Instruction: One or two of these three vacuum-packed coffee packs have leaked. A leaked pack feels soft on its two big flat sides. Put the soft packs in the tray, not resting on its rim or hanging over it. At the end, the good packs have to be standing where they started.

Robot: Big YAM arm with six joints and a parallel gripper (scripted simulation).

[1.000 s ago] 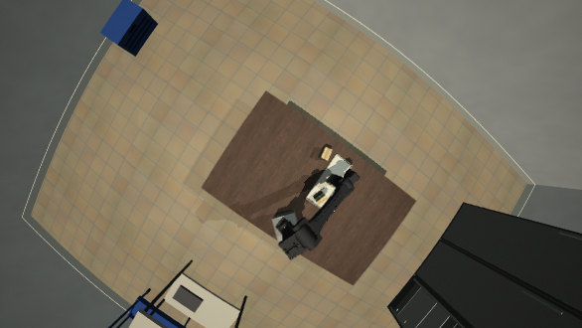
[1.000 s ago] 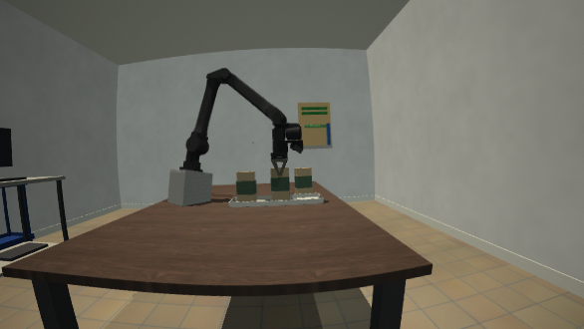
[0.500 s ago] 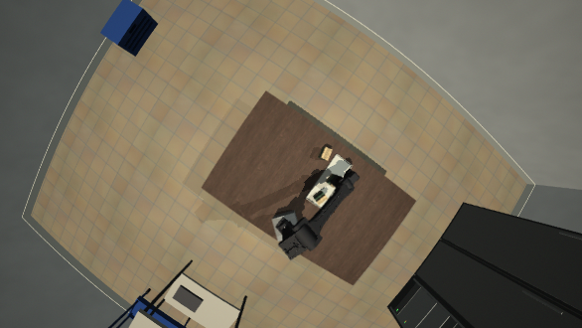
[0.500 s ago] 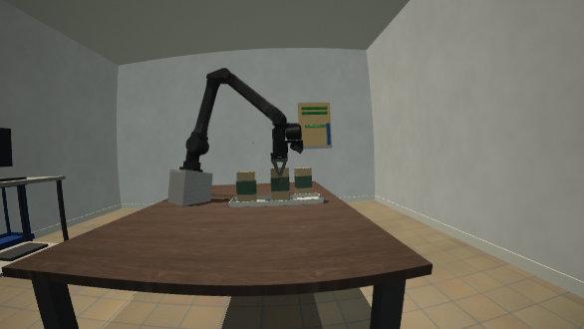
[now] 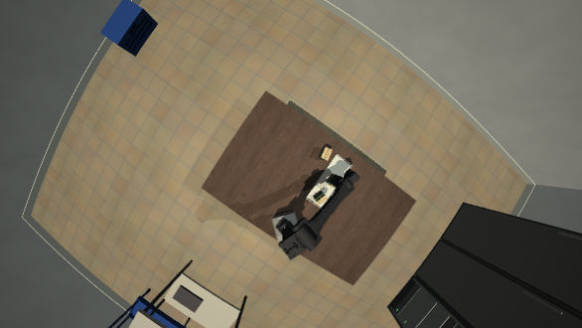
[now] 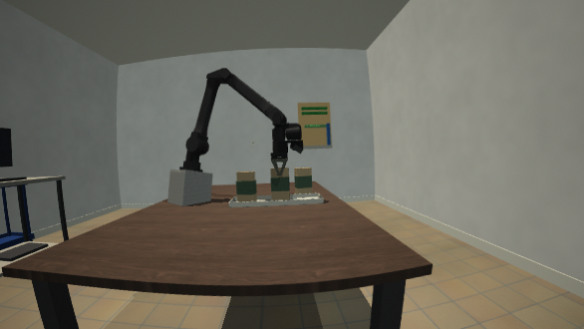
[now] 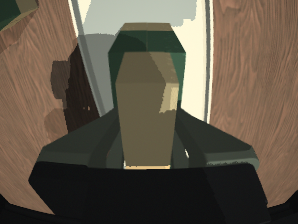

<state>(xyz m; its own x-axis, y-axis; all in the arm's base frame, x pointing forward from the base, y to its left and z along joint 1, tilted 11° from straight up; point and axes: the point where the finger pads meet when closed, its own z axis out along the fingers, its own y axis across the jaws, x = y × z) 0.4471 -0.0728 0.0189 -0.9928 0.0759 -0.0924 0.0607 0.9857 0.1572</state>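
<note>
The white tray is 120 mm below my hand and 20 mm behind it.
</note>
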